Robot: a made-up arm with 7 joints.
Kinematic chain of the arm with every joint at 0, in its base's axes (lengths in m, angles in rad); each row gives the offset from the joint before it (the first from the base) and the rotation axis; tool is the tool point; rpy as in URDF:
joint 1: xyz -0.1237 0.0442 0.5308 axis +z
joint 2: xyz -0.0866 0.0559 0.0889 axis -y
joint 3: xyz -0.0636 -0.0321 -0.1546 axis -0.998 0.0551 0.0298
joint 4: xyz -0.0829 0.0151 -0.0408 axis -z
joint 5: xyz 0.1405 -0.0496 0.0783 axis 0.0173 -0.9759 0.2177
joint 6: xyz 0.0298 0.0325 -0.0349 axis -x
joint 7: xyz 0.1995 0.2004 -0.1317 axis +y
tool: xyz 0.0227 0.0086 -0.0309 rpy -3.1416 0 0
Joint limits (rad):
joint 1: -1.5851..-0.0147
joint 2: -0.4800..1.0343
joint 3: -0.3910..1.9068
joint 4: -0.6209..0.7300
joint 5: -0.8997..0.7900
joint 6: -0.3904..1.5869
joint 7: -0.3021..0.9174
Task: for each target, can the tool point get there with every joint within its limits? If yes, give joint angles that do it. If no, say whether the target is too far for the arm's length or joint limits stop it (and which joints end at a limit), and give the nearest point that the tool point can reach.
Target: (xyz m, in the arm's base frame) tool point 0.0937 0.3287 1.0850
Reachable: no: joint limits stop it (at a limit: joint 2, joint 3, joint 4, joint 5, joint 7) | nearest point 0.0394 0.2576 0.8836 | short by 0.220 m
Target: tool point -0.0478 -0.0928 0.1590
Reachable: yes | joints -0.3883 0.5623 -0.0609 0.5917 -0.6299 1.0756 0.6202
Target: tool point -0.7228 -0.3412 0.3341
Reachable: no: joint limits stop it (at a limit: joint 1, joint 2, joint 4, joint 6) | nearest point -0.5762 -0.2110 0.3780 | short by 0.201 m
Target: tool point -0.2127 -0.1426 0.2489
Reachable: yes | joints -0.8595 -0.1559 0.3592 0.0862 0.0015 1.2974 0.2024
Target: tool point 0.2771 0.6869 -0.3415
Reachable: no: too far | nearest point 0.0709 0.4235 0.1072 | short by 0.560 m
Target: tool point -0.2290 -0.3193 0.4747
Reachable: yes | joints -1.3027 0.8199 1.6585 -0.1873 0.0523 0.2064 0.5646
